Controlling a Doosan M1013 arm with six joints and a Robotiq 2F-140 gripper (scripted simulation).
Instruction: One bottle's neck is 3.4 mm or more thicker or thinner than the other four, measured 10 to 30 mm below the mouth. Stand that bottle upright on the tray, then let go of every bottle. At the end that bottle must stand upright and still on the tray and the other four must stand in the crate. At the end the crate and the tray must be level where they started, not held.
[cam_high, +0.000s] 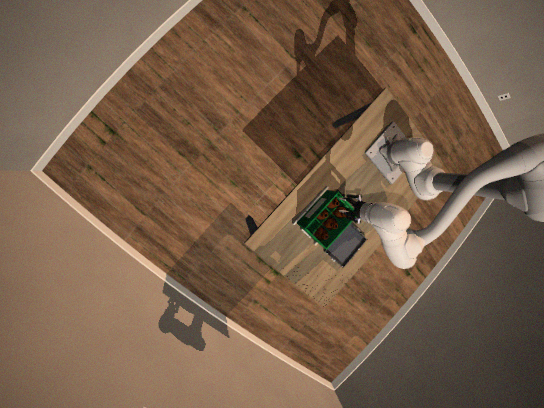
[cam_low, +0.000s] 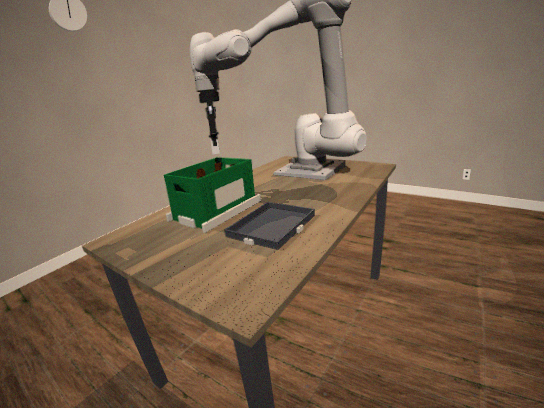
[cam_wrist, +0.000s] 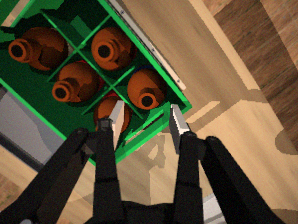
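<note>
Right now the green crate is 9 cm ahead of my hand, 5 cm to the left of it and 15 cm below it. Round my hand: dark grey tray 7 cm ahead, 33 cm to the left, 23 cm below.
</note>
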